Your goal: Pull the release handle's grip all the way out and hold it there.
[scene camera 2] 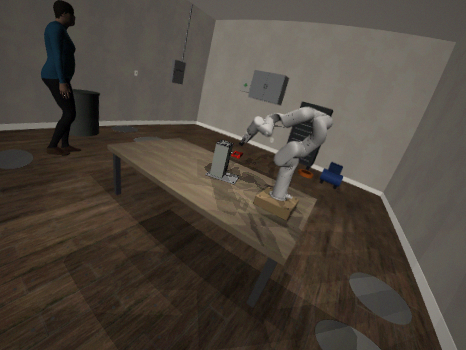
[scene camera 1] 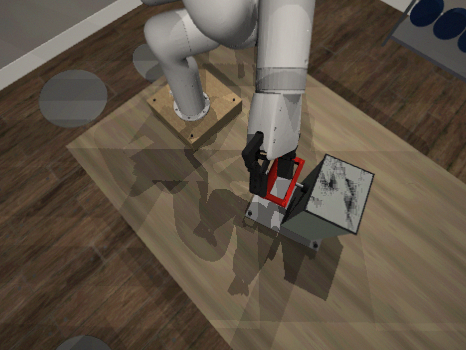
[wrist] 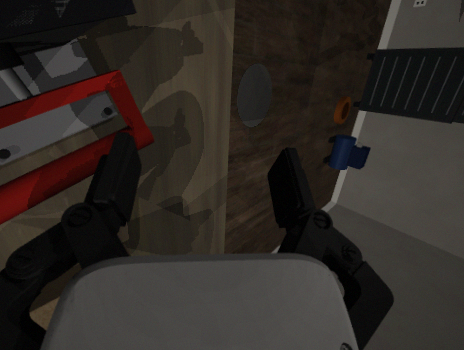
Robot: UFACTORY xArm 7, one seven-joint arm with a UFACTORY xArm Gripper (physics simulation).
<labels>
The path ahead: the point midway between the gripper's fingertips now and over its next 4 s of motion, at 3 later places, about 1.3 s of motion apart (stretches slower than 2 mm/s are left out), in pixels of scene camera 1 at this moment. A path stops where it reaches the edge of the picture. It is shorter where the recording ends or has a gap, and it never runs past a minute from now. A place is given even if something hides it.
My gripper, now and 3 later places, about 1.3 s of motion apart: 272,185; 271,183; 261,166; 268,188
</labels>
